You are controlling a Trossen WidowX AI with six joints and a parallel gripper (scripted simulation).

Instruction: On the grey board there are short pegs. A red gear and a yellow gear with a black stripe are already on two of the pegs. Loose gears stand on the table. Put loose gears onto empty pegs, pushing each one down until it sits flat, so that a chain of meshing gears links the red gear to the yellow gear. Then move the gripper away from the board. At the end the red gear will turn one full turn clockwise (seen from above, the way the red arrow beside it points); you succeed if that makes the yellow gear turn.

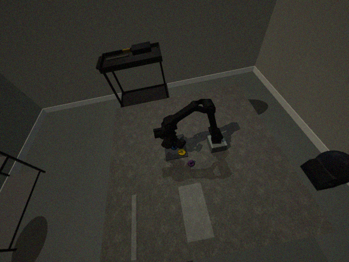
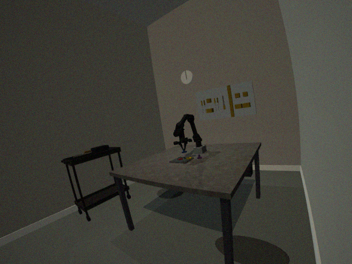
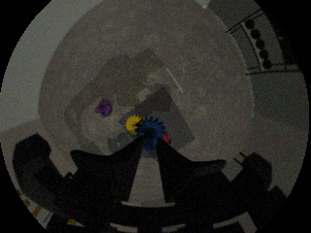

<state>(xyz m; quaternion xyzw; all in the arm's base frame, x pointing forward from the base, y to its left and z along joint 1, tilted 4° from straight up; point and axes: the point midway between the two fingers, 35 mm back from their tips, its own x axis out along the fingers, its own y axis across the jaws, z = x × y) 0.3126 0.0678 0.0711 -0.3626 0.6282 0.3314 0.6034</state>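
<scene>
The red gear lies 10 cm below my gripper tip, 7 cm to the right of it and 1 cm ahead of it. From my gripper tip the other things lie so: purple gear (12 cm behind, 10 cm below, 9 cm to the left); blue gear (1 cm below); yellow gear (10 cm below, 5 cm behind).
</scene>
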